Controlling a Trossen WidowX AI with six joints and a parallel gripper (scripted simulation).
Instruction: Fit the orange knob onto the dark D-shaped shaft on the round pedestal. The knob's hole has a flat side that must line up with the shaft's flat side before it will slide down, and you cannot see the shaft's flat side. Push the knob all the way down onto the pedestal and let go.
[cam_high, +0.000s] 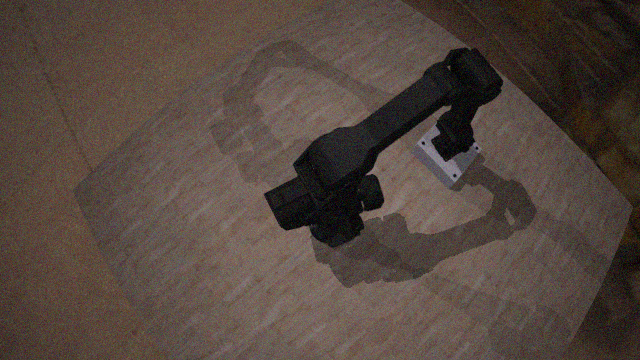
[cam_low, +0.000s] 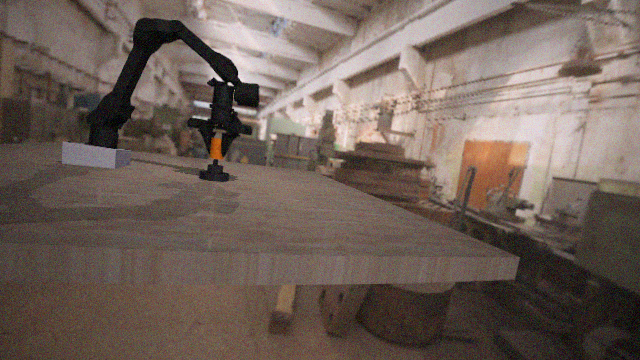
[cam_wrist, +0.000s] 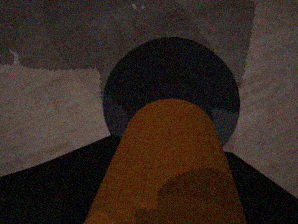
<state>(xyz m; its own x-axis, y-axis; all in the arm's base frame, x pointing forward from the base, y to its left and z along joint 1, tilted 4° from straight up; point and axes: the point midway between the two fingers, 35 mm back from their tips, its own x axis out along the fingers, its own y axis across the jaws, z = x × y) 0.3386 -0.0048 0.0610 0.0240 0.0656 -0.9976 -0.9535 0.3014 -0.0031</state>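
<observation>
Right now the orange knob is 20 mm above my gripper tip. From my gripper tip the other things lie so: dark pedestal: 40 mm below.
</observation>
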